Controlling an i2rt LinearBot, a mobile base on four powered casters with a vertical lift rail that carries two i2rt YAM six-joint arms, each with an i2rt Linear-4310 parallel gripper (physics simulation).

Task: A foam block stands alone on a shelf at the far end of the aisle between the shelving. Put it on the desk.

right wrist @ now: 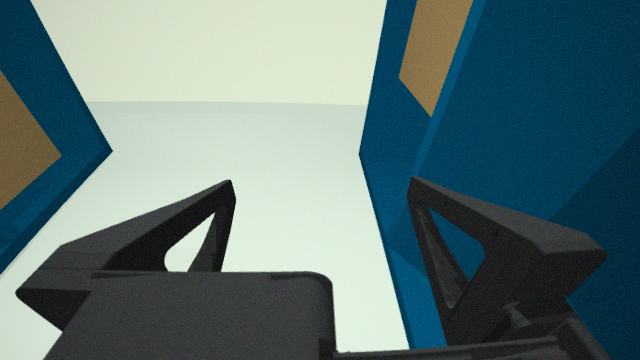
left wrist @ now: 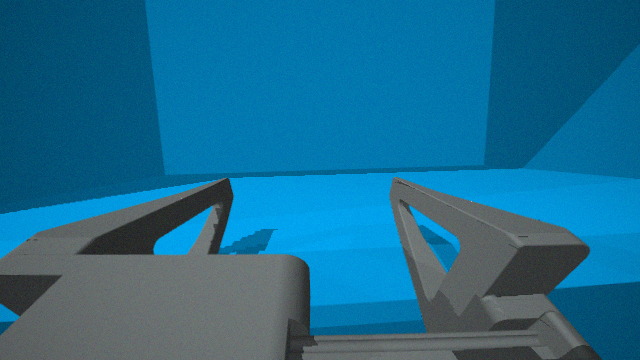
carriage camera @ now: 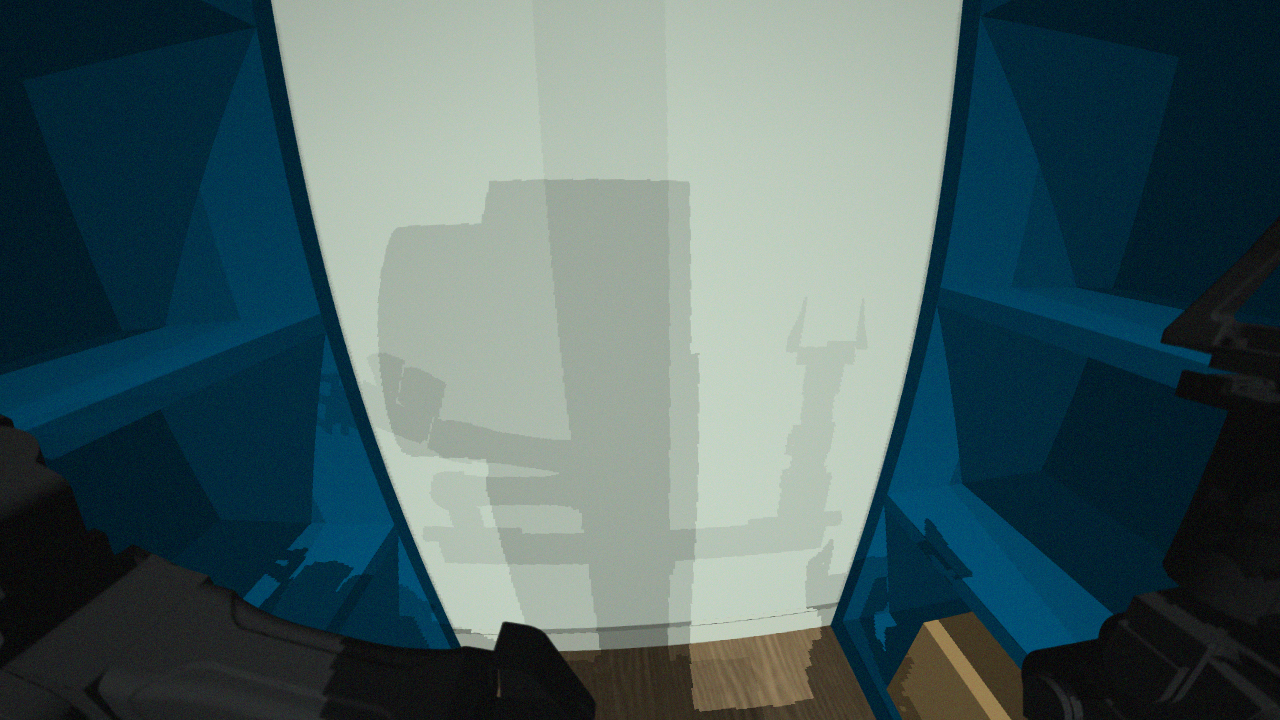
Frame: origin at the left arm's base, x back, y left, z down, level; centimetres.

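Seen in the pictures: left gripper, between the fingertips: (left wrist: 311,186); right gripper, between the fingertips: (right wrist: 321,187).
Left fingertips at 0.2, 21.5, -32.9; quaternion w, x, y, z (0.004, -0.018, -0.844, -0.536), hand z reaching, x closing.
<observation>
Offsets run from my left fingertips to a thing's top centre, as dx, dy, dz. "spot": to the spot under its first point. Level surfaces: height alone.
The foam block and the desk do not show in these views. My left gripper (left wrist: 311,186) is open, with nothing between its fingers. In the left wrist view it faces into a blue shelf compartment, its fingertips over or in front of the bright shelf board @(dz +3.1) (left wrist: 320,205); its depth relative to the board is hard to tell. My right gripper (right wrist: 321,187) is open and empty. It points along the aisle toward the pale end wall, with blue shelving close on its right side.
Blue shelving (carriage camera: 290,179) (carriage camera: 953,179) stands on both sides of the aisle. A pale wall (carriage camera: 760,134) (right wrist: 225,60) closes the far end, bearing the robot's shadow. A brown box @(spot: -25.3, -109.2, +67.7) (carriage camera: 957,671) is low at the right. Brown surfaces @(spot: -31.2, +2.1, -60.8) (right wrist: 25,150) @(spot: -5.8, -110.4, -53.0) (right wrist: 437,45) show in the shelving on both sides.
</observation>
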